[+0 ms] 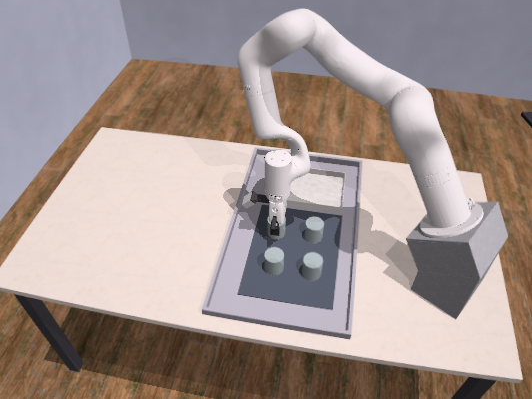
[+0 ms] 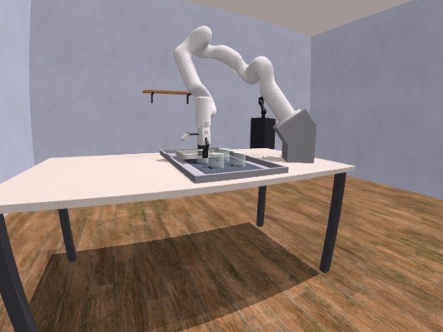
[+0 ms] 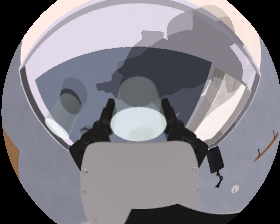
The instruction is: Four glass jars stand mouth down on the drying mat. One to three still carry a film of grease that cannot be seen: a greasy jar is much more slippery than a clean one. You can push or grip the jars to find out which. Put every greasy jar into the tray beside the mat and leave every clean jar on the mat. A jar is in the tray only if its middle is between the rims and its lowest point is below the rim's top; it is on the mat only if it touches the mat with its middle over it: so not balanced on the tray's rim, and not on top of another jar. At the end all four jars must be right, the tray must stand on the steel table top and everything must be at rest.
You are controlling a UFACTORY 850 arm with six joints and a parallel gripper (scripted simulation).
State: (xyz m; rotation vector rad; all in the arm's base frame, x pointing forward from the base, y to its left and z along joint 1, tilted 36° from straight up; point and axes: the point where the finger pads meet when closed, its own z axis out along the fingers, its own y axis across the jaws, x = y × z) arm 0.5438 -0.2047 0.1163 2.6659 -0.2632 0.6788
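Right now my hand is 210 mm to the left of the tray, 140 mm past it and 40 mm above it. Also, from my hand: grey rimmed steel top (70 mm behind, 50 mm below, 10 mm to the right); dark drying mat (100 mm to the left, 50 mm below, 50 mm behind).
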